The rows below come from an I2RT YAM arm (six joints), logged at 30 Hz.
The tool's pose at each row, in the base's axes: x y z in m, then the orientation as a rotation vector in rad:
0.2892 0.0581 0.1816 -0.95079 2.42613 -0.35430
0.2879 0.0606 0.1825 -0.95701 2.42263 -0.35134
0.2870 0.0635 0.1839 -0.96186 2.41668 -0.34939
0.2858 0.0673 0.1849 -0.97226 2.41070 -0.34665
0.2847 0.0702 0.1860 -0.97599 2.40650 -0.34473
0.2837 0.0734 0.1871 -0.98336 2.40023 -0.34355
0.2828 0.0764 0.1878 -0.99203 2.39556 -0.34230
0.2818 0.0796 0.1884 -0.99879 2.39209 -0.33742
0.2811 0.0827 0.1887 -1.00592 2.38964 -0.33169
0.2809 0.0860 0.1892 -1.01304 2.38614 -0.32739
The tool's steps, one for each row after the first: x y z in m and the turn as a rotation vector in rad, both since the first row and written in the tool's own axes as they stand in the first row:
-0.0012 0.0022 -0.0016 -0.00237 -0.00304 -0.00429
-0.0032 0.0042 -0.0034 -0.00282 -0.00810 -0.00821
-0.0054 0.0072 -0.0051 -0.00539 -0.01244 -0.01587
-0.0071 0.0094 -0.0068 -0.00615 -0.01613 -0.01876
-0.0091 0.0119 -0.0084 -0.00678 -0.02069 -0.02469
-0.0109 0.0142 -0.0097 -0.00844 -0.02360 -0.03125
-0.0127 0.0169 -0.0109 -0.01222 -0.02709 -0.03557
-0.0145 0.0194 -0.0117 -0.01703 -0.02990 -0.03981
-0.0168 0.0216 -0.0124 -0.02058 -0.03310 -0.04451

